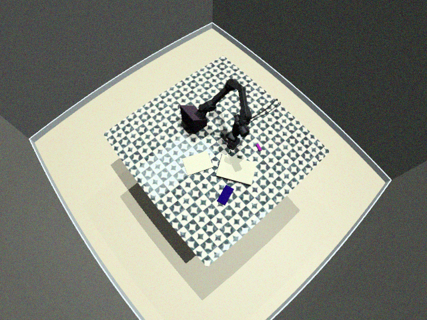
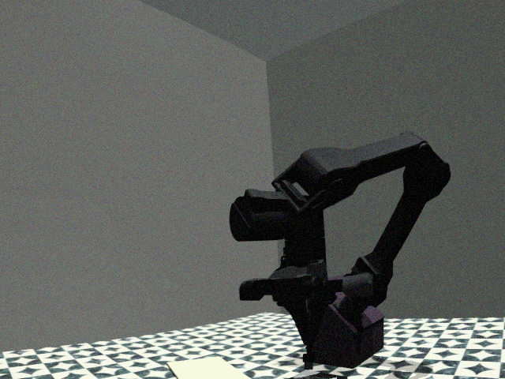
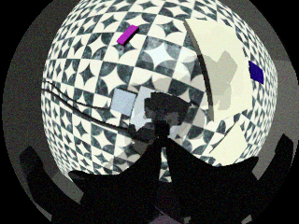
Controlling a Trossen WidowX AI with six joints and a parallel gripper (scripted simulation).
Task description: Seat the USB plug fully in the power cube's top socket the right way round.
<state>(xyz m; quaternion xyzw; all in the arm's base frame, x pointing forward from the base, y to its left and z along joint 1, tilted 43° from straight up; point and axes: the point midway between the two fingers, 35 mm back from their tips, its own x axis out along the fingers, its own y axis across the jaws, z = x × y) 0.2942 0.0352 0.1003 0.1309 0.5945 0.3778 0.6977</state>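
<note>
Now: gripper tip 20 mm above the usb plug. Also, from my gripper tip: small magenta piece (150 mm ahead, 120 mm to the left, 130 mm below); then blue card (260 mm ahead, 310 mm to the right, 130 mm below).
</note>
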